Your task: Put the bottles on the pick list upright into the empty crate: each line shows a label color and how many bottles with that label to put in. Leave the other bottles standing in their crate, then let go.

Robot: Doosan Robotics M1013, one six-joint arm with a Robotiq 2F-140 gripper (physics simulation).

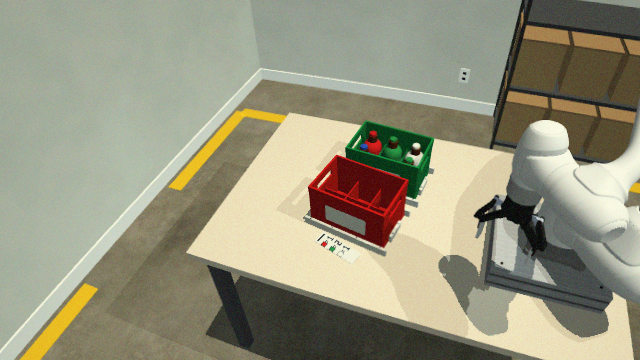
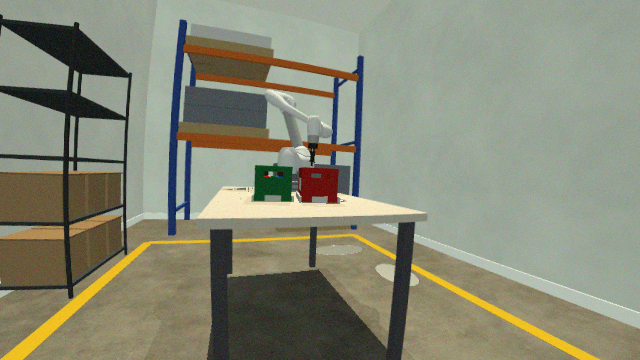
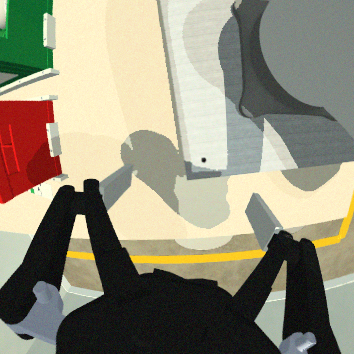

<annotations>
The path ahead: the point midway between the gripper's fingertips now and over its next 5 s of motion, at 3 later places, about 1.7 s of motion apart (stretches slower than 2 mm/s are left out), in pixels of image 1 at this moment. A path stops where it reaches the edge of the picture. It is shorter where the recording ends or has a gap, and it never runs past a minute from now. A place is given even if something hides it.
The gripper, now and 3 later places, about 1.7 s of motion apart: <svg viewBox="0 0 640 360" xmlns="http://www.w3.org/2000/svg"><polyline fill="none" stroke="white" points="502,247 417,137 377,101 371,125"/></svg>
</annotations>
